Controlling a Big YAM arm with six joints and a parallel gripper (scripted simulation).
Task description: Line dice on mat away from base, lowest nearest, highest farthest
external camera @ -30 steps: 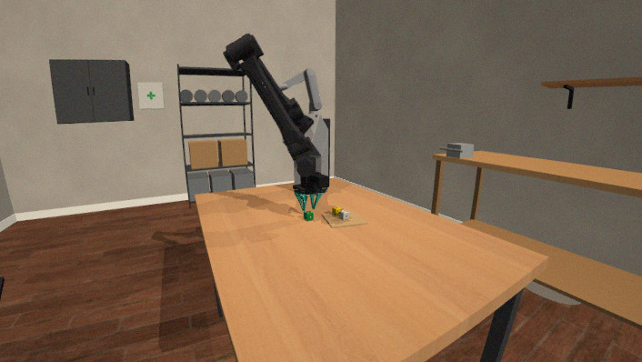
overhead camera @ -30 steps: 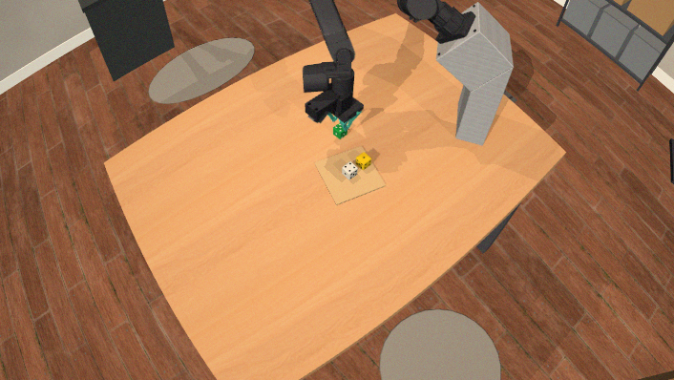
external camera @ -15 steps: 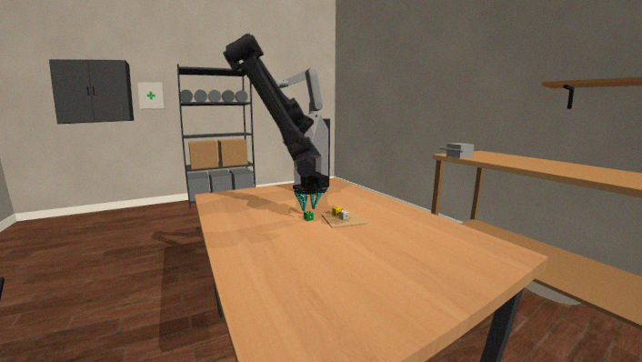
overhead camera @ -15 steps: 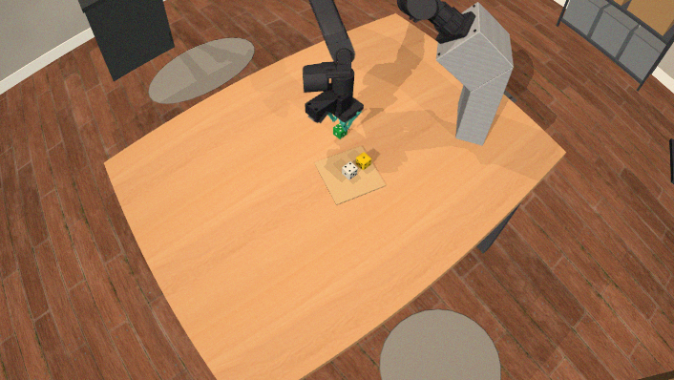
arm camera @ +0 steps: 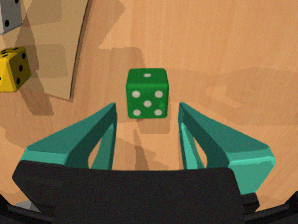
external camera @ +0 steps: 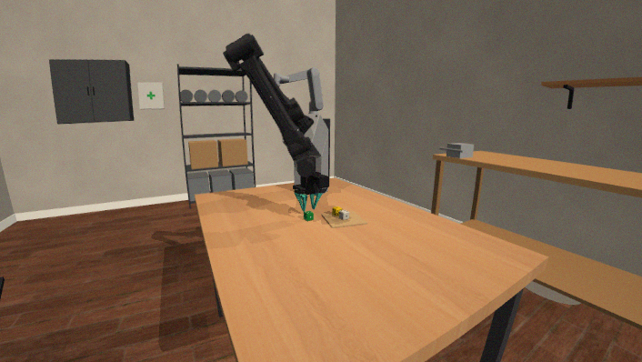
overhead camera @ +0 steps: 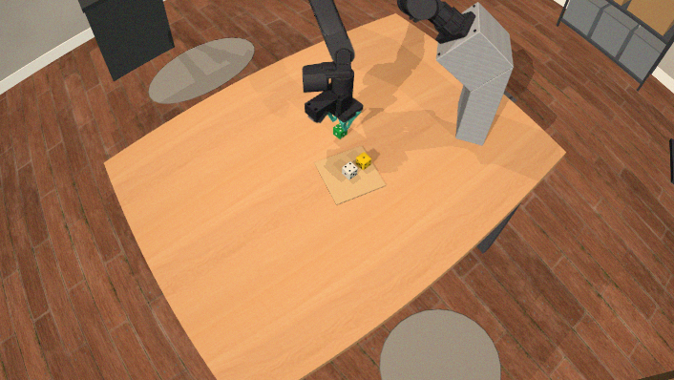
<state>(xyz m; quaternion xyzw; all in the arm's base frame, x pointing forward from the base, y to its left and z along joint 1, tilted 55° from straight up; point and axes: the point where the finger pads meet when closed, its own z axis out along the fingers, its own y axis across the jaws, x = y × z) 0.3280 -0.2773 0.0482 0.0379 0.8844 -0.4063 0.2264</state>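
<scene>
My gripper is now 30 mm above the green die. Round my hand: yellow die 60 mm ahead, 110 mm to the left, 30 mm below; tan mat 100 mm ahead, 90 mm to the left, 40 mm below; white die 110 mm ahead, 90 mm to the left, 30 mm below.
</scene>
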